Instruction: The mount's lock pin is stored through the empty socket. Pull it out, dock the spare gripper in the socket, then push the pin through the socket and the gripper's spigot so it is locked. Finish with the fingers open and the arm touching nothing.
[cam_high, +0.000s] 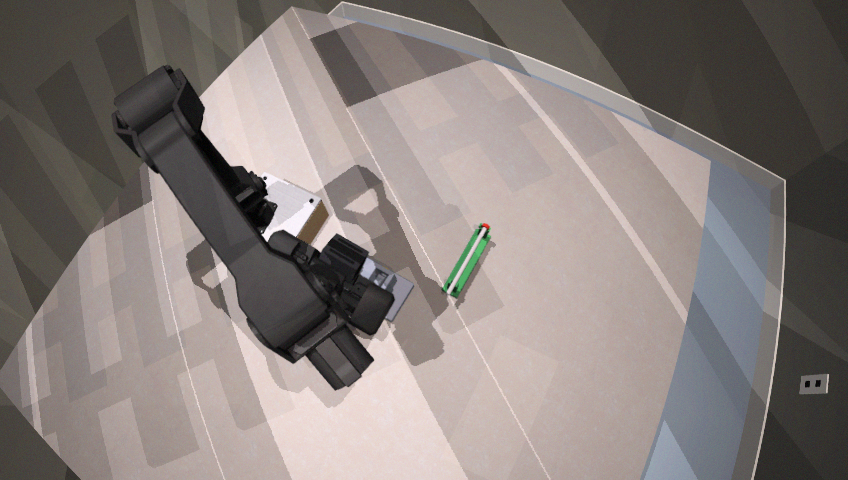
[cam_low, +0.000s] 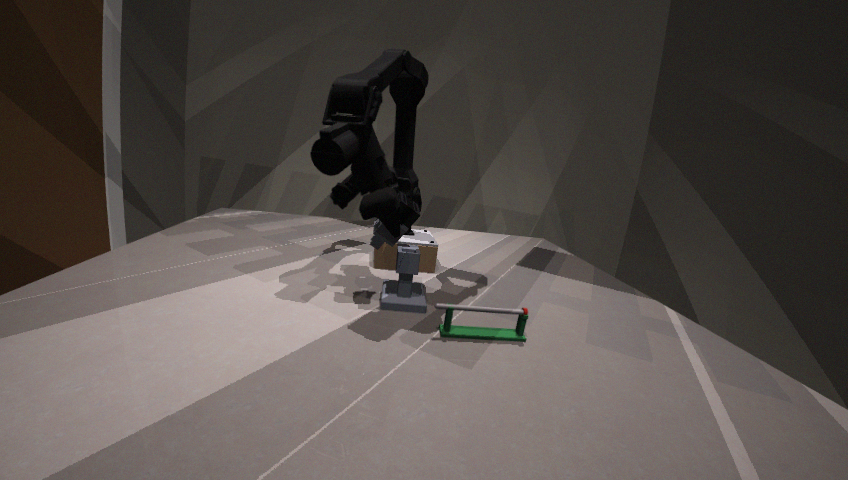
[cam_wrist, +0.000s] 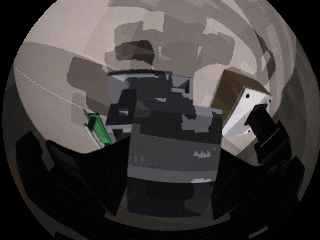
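Now: gripper tip 5 cm short of the grey mount, 2 cm to the right of it and 7 cm above it. Round my gripper tip: green cradle: 18 cm ahead, 12 cm to the left, 10 cm below; spare gripper: 1 cm to the right, 1 cm above.
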